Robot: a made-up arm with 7 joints. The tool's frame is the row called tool. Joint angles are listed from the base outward.
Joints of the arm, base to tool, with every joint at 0 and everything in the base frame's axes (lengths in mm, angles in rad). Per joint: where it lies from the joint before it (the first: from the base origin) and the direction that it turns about. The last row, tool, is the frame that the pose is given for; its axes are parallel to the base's.
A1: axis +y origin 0 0 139.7
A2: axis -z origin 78 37 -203.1
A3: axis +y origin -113 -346.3 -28.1
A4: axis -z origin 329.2 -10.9 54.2
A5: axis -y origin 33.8 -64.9 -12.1
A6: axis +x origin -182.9 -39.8 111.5
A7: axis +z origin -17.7 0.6 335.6
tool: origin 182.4 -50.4 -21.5
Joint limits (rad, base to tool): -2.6..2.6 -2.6..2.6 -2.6..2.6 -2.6..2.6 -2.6..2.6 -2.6..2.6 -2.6..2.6
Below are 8 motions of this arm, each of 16 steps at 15 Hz.
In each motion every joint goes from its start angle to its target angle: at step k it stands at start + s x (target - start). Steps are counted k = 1, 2, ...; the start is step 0. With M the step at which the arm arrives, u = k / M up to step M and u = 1 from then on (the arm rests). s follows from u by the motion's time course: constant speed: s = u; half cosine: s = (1 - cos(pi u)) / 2; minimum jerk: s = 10 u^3 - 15 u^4 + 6 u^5.
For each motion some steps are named. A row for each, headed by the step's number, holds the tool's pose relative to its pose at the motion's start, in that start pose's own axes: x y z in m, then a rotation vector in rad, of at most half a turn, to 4 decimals.
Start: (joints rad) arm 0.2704 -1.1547 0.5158 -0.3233 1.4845 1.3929 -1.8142
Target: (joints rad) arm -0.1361 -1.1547 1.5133 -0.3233 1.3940 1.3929 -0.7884
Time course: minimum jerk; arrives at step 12
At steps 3, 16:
3: -0.0302 -0.0040 0.0212 -0.0151 -0.0242 0.0066
16: -0.4132 0.0237 0.1499 -0.1313 -0.2784 0.0796

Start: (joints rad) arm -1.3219 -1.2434 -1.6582 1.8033 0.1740 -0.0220 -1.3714
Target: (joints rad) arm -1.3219 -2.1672 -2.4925 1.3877 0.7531 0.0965 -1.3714
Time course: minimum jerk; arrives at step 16
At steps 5, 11, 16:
5: 0.0792 0.0593 -0.0536 -0.0556 0.1582 0.0215
11: 0.2629 0.0935 -0.3735 -0.1403 0.6760 -0.2509
16: 0.2704 0.0468 -0.4635 -0.1269 0.7658 -0.4141

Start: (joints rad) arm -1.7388 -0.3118 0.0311 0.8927 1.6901 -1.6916 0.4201
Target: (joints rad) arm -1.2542 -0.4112 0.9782 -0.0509 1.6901 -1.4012 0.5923
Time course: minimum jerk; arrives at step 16
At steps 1, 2, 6, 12, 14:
1: -0.0017 -0.0002 -0.0001 0.0020 -0.0033 0.0023
2: -0.0125 -0.0018 -0.0008 0.0148 -0.0239 0.0171
6: -0.1953 -0.0570 -0.0493 0.2595 -0.3775 0.3367
12: -0.3691 -0.2805 -0.3227 0.8490 -0.9043 1.3766
14: -0.3613 -0.3067 -0.3626 0.9268 -0.9293 1.5477

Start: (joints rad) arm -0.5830 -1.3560 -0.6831 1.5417 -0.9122 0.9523 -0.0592
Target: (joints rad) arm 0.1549 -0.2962 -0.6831 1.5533 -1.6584 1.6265 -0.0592
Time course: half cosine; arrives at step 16
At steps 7, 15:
7: -0.1236 -0.3407 0.0696 0.6589 -0.1676 -0.3832
15: -0.4759 -0.5628 -0.1325 1.6078 -0.6271 -0.7234

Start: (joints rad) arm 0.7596 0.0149 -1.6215 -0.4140 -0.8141 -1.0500 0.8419
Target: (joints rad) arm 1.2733 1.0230 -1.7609 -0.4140 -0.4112 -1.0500 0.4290
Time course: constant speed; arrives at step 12
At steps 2, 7, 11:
2: -0.0021 -0.0228 0.0569 -0.0035 0.1408 -0.0573
7: 0.0436 -0.0837 0.2116 -0.1607 0.4643 -0.1536
11: 0.1349 -0.1098 0.3347 -0.4191 0.6424 -0.1761

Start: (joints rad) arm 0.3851 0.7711 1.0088 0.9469 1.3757 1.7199 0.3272
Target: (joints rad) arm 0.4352 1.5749 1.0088 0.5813 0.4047 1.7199 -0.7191
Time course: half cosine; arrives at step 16
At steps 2, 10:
2: -0.0135 -0.0024 0.0071 -0.0074 -0.0214 -0.0951
10: -0.3489 0.1199 0.0471 0.1140 -0.4845 -1.6614

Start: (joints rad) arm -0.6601 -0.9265 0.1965 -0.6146 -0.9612 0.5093 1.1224
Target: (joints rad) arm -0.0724 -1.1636 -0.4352 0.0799 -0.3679 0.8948 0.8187
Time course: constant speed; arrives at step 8
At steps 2, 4, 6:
2: -0.1043 0.0378 -0.0176 -0.1098 -0.2978 0.0523
4: -0.2211 0.0475 -0.0863 -0.1745 -0.6240 0.1275
6: -0.3275 0.0202 -0.2067 -0.1898 -0.9723 0.2190

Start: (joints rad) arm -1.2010 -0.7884 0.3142 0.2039 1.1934 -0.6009 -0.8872
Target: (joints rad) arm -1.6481 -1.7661 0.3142 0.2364 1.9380 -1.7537 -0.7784
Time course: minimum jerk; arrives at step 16
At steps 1, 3, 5, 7, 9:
1: -0.0008 0.0006 -0.0004 0.0016 -0.0030 0.0002
3: -0.0181 0.0130 -0.0089 0.0347 -0.0659 0.0026
5: -0.0679 0.0495 -0.0367 0.1260 -0.2366 -0.0089
7: -0.1444 0.1160 -0.0877 0.2606 -0.4737 -0.0756
9: -0.2255 0.2120 -0.1437 0.3977 -0.6832 -0.2108

